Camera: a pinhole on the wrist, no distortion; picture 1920 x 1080 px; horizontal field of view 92.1 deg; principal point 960.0 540.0 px. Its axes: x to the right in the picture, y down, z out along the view. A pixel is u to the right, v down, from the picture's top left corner.
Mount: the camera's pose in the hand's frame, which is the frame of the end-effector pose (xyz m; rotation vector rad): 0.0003 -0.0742 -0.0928 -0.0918 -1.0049 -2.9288
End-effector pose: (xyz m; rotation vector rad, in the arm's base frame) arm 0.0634 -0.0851 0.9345 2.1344 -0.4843 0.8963
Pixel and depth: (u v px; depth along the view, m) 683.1 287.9 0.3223
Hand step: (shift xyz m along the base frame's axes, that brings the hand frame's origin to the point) 0.0022 -0.2076 0.1268
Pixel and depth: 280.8 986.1 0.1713
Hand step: 0.1493 -0.0512 0.0457
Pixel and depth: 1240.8 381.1 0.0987
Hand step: -0.0279 0.0197 -0.0088
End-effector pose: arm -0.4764 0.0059 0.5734 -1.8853 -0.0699 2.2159
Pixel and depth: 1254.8 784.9 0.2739
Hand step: -0.1646 -0.0291 0.0917
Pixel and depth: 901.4 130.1 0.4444
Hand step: -0.1882 -0.3225 -0.0763
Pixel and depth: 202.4 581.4 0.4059
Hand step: -0.2852 -0.0676 -0.3329
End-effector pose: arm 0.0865 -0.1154 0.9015 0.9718 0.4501 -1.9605
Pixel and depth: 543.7 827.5 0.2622
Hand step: -0.0916 -0.1851 -0.0047
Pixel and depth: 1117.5 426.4 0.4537
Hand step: 0.1164 -0.2504 0.2099
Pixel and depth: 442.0 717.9 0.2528
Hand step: -0.0675 -0.1898 -0.0382
